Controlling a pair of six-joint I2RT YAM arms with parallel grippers.
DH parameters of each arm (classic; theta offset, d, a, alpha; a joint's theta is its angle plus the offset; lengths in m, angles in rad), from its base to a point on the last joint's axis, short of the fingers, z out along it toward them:
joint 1: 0 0.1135 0.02 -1.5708
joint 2: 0 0 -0.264 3.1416
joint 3: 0.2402 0 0.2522 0
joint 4: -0.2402 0 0.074 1.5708
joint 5: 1.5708 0 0 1.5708
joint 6: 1.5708 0.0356 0 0
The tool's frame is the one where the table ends.
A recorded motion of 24 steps. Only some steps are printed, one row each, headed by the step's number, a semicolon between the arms.
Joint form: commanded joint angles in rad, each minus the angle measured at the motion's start. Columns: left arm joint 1, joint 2, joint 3, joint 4, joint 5, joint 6; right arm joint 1, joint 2, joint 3, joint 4, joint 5, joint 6.
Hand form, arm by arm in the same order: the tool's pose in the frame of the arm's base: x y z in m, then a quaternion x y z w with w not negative. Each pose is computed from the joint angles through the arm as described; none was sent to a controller.
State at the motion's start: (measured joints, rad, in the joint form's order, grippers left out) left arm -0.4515 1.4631 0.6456 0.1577 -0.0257 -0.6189; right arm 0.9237 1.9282 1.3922 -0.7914 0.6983 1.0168
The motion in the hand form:
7: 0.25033 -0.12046 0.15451 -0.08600 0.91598 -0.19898 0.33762; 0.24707 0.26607 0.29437 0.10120 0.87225 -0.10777 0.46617
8: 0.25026 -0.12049 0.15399 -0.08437 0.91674 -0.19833 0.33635; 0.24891 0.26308 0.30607 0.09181 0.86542 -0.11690 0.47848
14: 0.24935 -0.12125 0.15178 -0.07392 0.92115 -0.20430 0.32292; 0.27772 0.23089 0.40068 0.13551 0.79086 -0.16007 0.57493
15: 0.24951 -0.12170 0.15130 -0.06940 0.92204 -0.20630 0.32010; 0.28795 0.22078 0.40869 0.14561 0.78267 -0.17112 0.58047
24: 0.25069 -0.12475 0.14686 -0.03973 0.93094 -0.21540 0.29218; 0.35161 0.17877 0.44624 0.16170 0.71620 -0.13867 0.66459
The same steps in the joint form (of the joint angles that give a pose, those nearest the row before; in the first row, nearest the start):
7: 0.0020 0.0048 -0.0336 -0.0672 0.0181 -0.0146; -0.0232 -0.1776 0.1446 -0.1029 0.2217 -0.1176
8: 0.0020 0.0064 -0.0336 -0.0688 0.0196 -0.0116; -0.0309 -0.1900 0.1676 -0.1029 0.2464 -0.1711
14: 0.0020 0.0125 -0.0321 -0.0826 0.0501 -0.0008; -0.1412 -0.2239 0.4146 -0.0344 0.4229 -0.4468
15: 0.0020 0.0156 -0.0305 -0.0841 0.0594 0.0053; -0.1809 -0.2224 0.4346 -0.0005 0.4276 -0.4978
24: 0.0020 0.0432 -0.0121 -0.1178 0.1223 0.0467; -0.3789 -0.1949 0.4455 0.5486 0.2698 -0.8862

